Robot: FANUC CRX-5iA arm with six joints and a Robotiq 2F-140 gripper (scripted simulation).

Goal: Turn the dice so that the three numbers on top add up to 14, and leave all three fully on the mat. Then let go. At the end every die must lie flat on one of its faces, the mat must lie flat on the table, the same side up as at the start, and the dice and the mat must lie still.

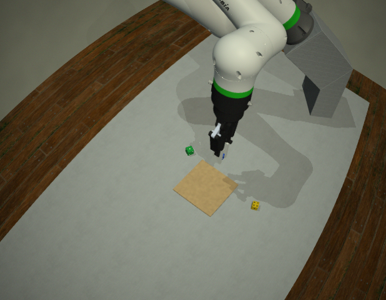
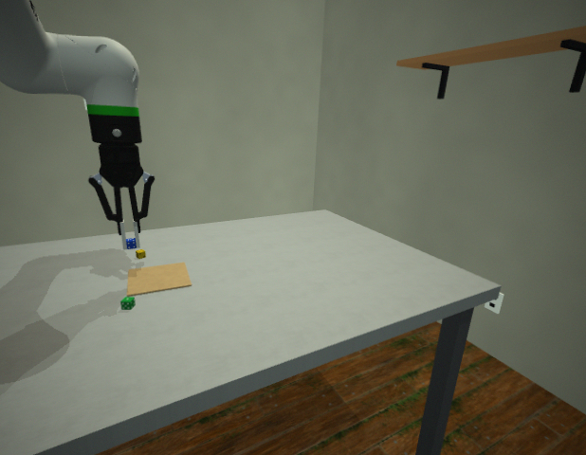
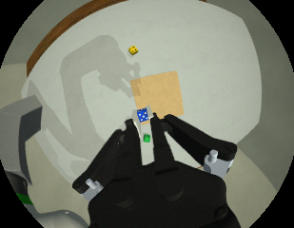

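My gripper is now 50 mm short of the tan mat, 10 mm to the left of it and 130 mm above it. From my hand the other things lie so: yellow die 70 mm ahead, 150 mm to the left, 120 mm below; then green die 50 mm behind, 100 mm to the right, 120 mm below; then blue die 20 mm below.
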